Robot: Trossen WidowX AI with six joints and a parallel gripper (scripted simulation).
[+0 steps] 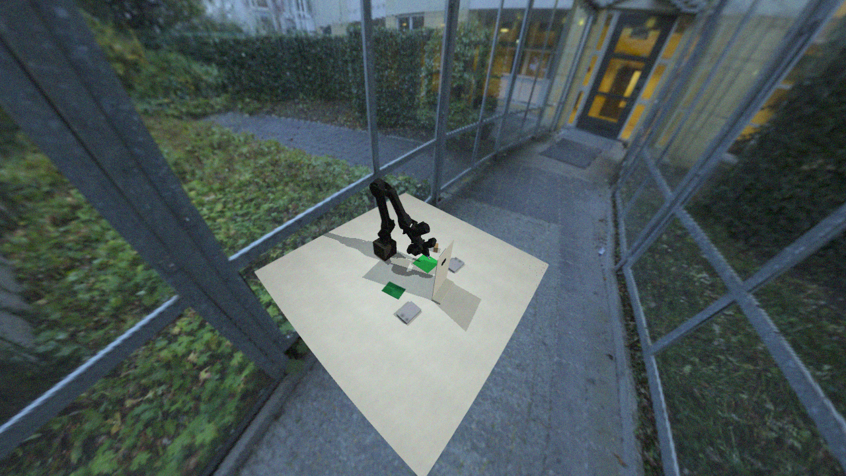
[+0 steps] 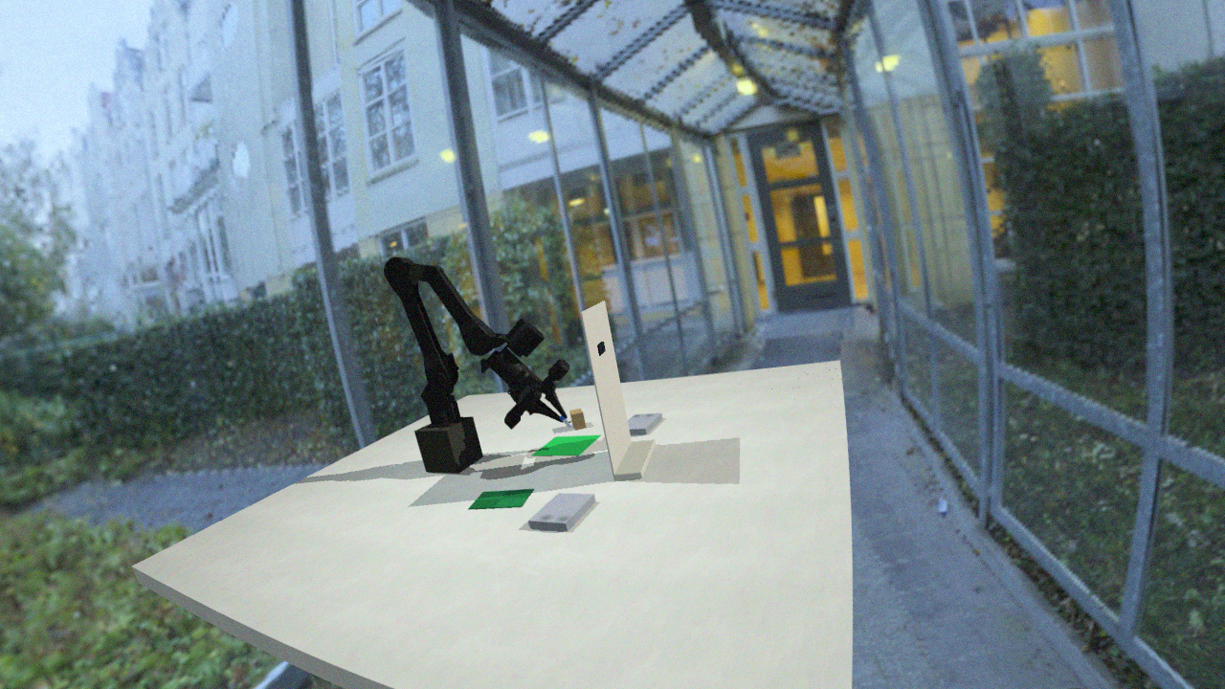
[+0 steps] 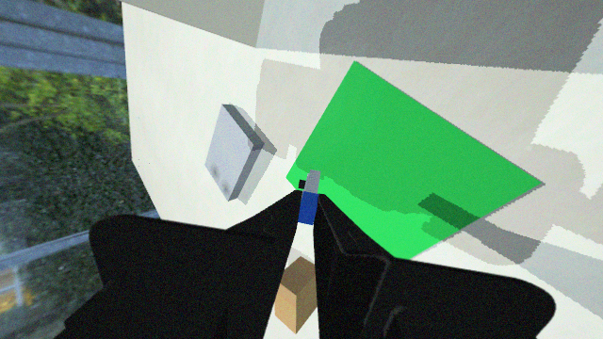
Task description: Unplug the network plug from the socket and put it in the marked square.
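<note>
Right now my gripper tip is 6 cm above the bright green marked square and 1 cm past it. Round my gripper tip: upright panel 17 cm ahead, 13 cm to the right, 8 cm above; then brown block 13 cm to the left, 4 cm below, 2 cm behind; then network plug right at my gripper tip.
</note>
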